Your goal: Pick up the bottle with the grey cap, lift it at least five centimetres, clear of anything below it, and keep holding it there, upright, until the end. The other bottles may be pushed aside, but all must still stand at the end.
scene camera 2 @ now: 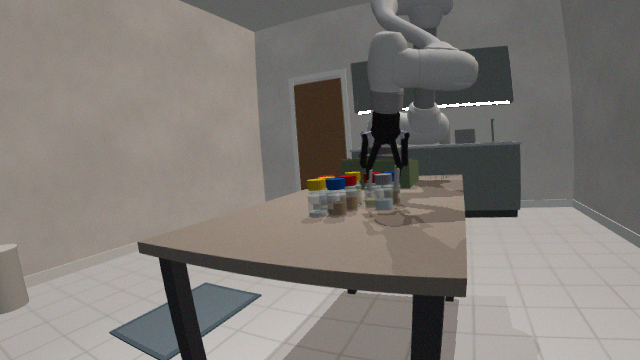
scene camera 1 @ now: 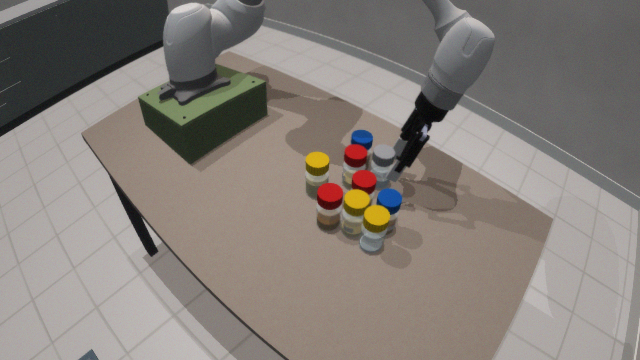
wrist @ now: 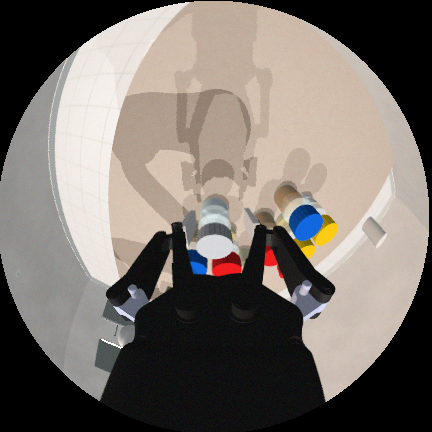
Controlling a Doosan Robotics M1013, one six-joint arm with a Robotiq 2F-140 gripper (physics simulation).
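Pixels of known places: gripper, fingertip midpoint: (scene camera 2: 382,188) (scene camera 1: 391,167) (wrist: 219,216); arm's base, link origin: (scene camera 2: 383,159) (scene camera 1: 194,86).
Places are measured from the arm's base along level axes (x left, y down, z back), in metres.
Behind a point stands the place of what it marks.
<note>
The bottle with the grey cap (scene camera 1: 383,156) {y 0.016, x 0.177, z -0.598 m} (scene camera 2: 383,192) {y 0.067, x 0.201, z -0.615 m} (wrist: 214,240) {y 0.016, x 0.200, z -0.601 m} stands upright on the table (scene camera 1: 240,200) {y 0.121, x -0.107, z -0.398 m} (scene camera 2: 300,245) {y 0.121, x 0.143, z -0.978 m} (wrist: 320,115) {y 0.121, x 0.128, z -0.875 m}, at the edge of the bottle group. My gripper (scene camera 1: 397,161) {y 0.056, x 0.199, z -0.614 m} (scene camera 2: 383,179) {y 0.056, x 0.199, z -0.614 m} (wrist: 219,216) {y 0.056, x 0.199, z -0.614 m} points down at it, partly open. In the second scene view and the wrist view its two fingers stand one on each side of this bottle, with small gaps at the cap and neck. The gripper is not shut on it. The exact depth of the fingertips along the bottle is hard to tell.
A blue-capped bottle (scene camera 1: 361,139) {y 0.016, x 0.185, z -0.521 m} and a red-capped bottle (scene camera 1: 355,156) {y 0.016, x 0.126, z -0.553 m} stand close beside the grey-capped one. Another red-capped bottle (scene camera 1: 364,182) {y 0.016, x 0.077, z -0.624 m} and a second blue-capped bottle (scene camera 1: 389,201) {y 0.016, x 0.075, z -0.698 m} (wrist: 306,222) {y 0.016, x 0.099, z -0.695 m} stand nearby, with several more upright bottles beyond. The green base block (scene camera 1: 220,120) {y 0.039, x -0.012, z -0.178 m} is farther back.
</note>
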